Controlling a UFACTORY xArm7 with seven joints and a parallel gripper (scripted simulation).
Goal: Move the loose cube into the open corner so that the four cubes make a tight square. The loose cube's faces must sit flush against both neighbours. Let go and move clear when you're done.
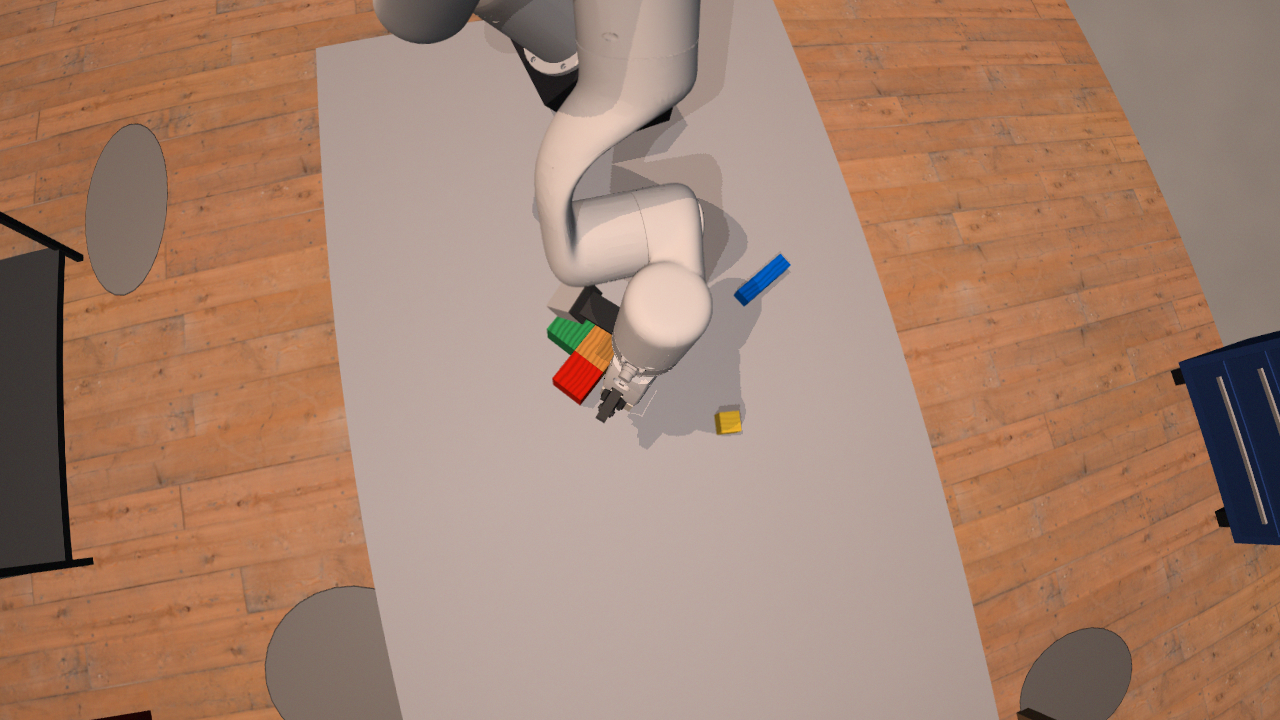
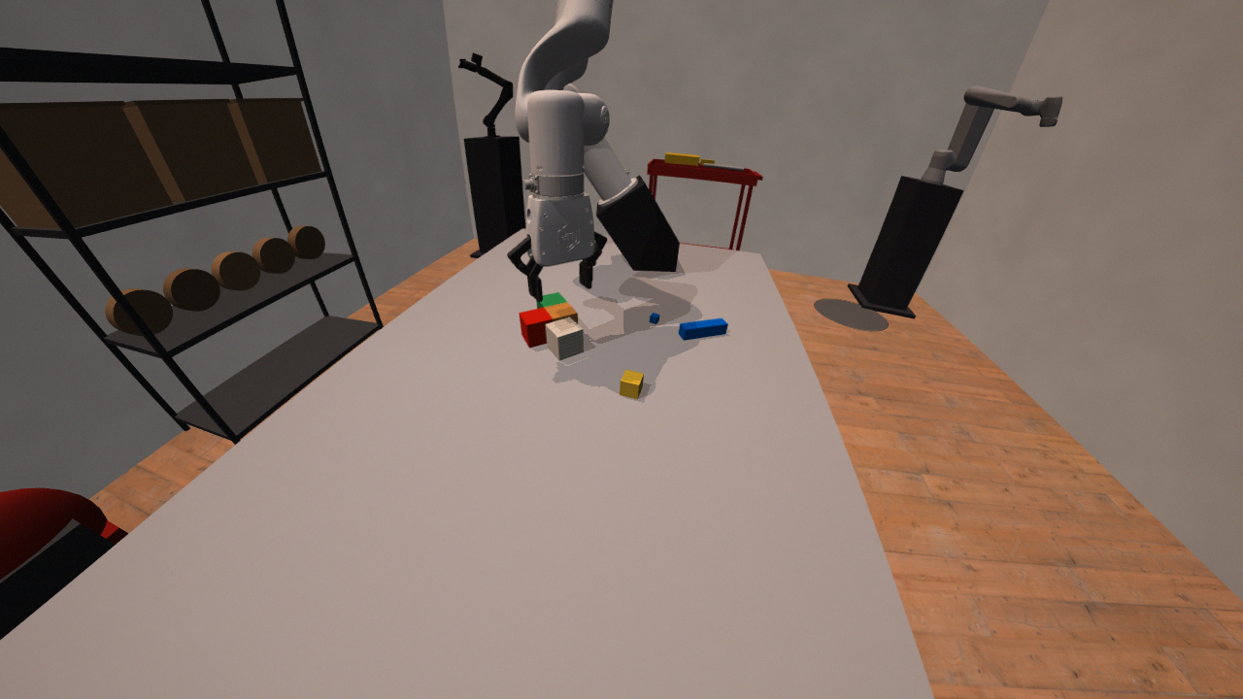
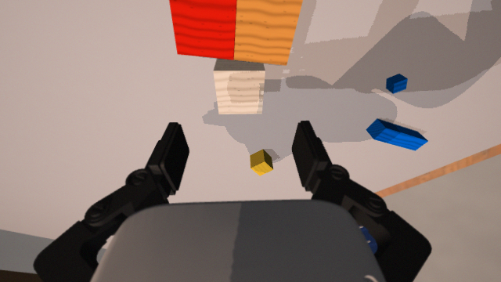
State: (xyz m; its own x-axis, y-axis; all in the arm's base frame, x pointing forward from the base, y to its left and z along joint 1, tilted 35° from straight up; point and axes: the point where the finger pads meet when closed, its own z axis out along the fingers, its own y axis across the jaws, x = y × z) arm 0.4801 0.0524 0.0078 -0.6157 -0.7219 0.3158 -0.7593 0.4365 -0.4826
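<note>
Right now the white cube is 10 cm below my hand. Round my hand: red cube (10 cm below, 7 cm to the right, 2 cm behind); then orange cube (10 cm below, 5 cm behind, 3 cm to the right); then green cube (10 cm below, 9 cm behind, 7 cm to the right).
</note>
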